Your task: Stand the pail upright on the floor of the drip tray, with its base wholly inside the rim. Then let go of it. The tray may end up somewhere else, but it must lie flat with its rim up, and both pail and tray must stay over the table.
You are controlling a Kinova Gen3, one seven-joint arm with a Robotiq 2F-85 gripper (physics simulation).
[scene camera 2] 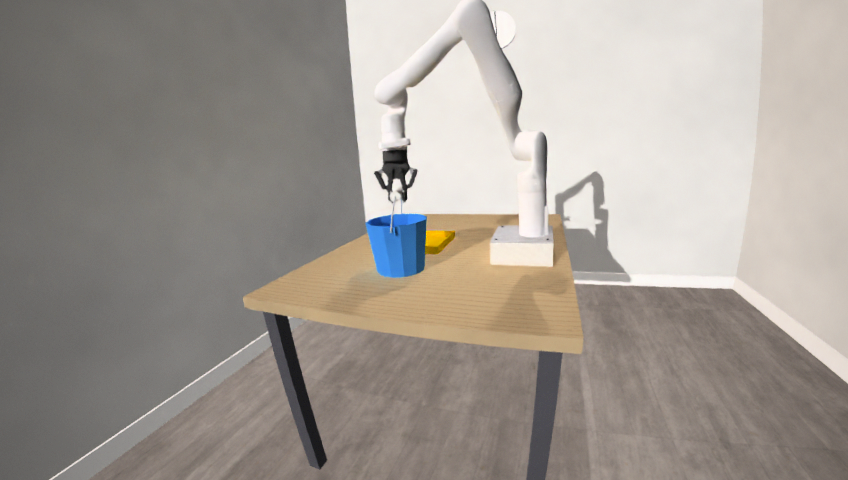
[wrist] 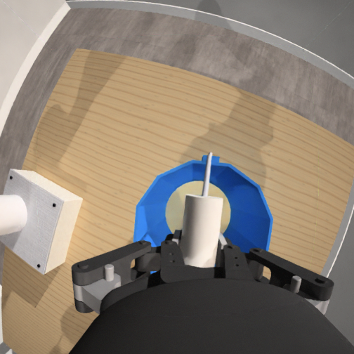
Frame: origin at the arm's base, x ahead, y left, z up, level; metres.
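Where they show: gripper, between the fingertips: (scene camera 2: 398, 202); arm's base, origin of its link: (scene camera 2: 533, 233).
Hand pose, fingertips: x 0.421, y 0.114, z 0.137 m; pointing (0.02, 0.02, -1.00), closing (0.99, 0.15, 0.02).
Each offset is from my fingertips to the top centre of the thing. "spot": to the spot under its first point. Level surfaces: height alone.
The blue pail {spot: 0.118 m down, 0.011 m back, 0.080 m left} (scene camera 2: 398, 246) (wrist: 250, 200) stands upright on the wooden table {0.219 m down} (scene camera 2: 476, 309) (wrist: 125, 110), in front of the yellow drip tray {0.191 m down, 0.011 m ahead, 0.298 m right} (scene camera 2: 439, 240) in the scene view. The pail partly hides the tray, and the tray does not show in the wrist view. The pail's handle is raised, with a thin wire and a white grip (wrist: 202, 215). My gripper (scene camera 2: 397, 196) (wrist: 197, 240) is above the pail, pointing down, shut on the white grip of the handle, with one finger on each side. The fingertips are partly hidden behind the grip in the wrist view.
The white block of the robot's base (scene camera 2: 521, 252) (wrist: 37, 222) stands on the table, to the right of the pail and tray in the scene view. The near table edge (scene camera 2: 410, 328) lies in front of the pail. A dark grey wall (scene camera 2: 178, 148) rises at the left.
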